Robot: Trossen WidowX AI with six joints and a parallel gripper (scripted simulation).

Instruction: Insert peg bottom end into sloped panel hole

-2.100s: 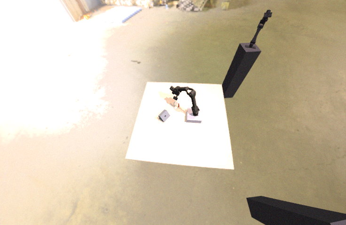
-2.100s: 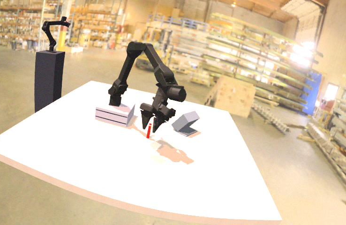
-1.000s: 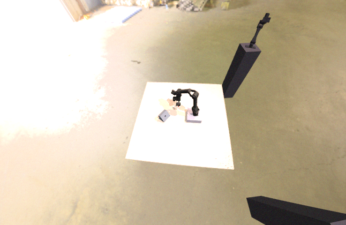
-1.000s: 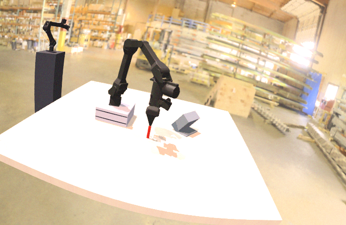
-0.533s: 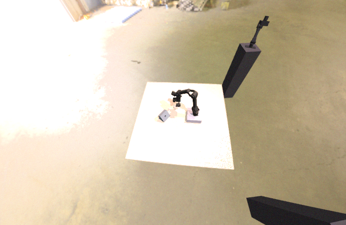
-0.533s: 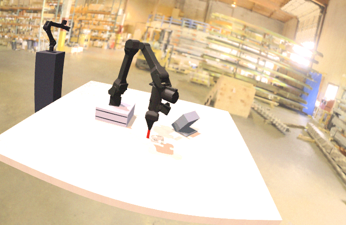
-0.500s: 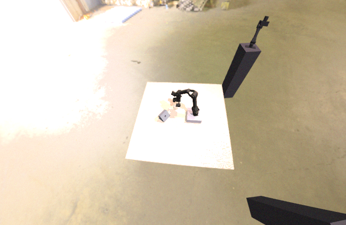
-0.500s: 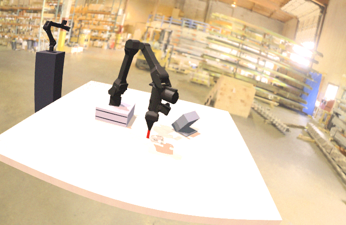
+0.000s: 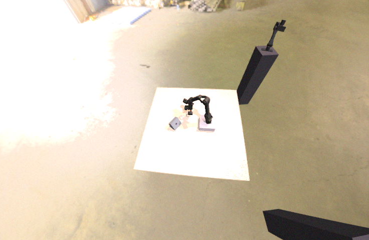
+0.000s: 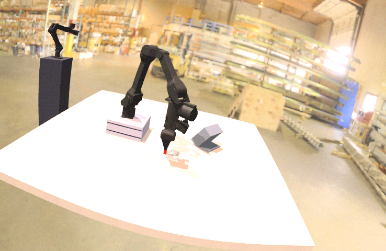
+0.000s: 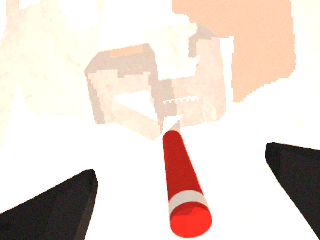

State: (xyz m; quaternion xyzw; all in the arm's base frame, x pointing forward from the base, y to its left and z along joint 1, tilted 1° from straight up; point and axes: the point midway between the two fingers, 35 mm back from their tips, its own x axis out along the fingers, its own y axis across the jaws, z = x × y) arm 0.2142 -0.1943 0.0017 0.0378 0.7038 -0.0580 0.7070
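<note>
The sloped grey panel lies 22 cm ahead of my gripper tip, 17 cm to the left of it and 1 cm above it. From my gripper tip the other things lie so: round red peg: 1 cm above.
</note>
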